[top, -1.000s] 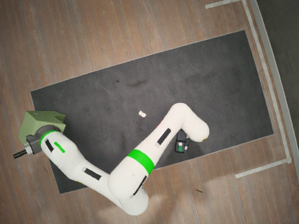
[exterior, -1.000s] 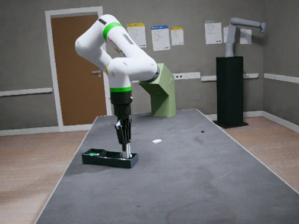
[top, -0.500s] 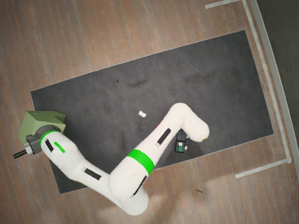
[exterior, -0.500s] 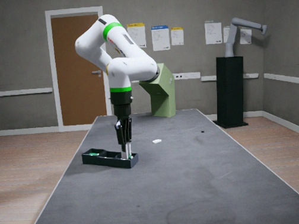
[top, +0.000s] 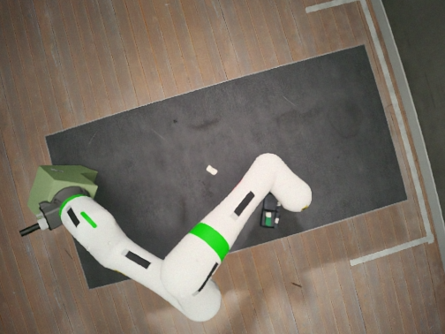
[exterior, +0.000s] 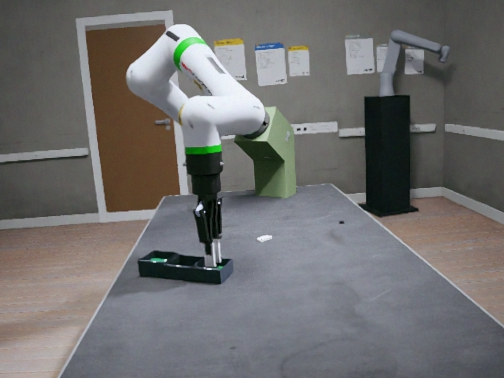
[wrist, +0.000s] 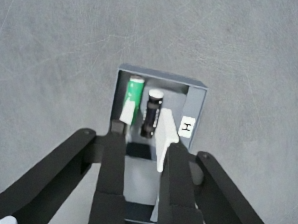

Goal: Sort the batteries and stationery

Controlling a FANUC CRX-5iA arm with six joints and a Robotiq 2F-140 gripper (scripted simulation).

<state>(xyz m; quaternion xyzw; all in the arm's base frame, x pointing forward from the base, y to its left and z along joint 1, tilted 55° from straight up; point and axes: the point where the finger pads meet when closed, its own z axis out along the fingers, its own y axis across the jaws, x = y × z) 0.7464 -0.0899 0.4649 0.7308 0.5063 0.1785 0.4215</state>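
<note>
The black battery lies 5 cm below my hand. From my hand the other things lie so: tray: 7 cm to the right, 4 cm below, 4 cm behind; then green-and-white block: 13 cm to the right, 10 cm behind, 4 cm below; then green battery: 5 cm below, 2 cm to the left, 1 cm behind.
</note>
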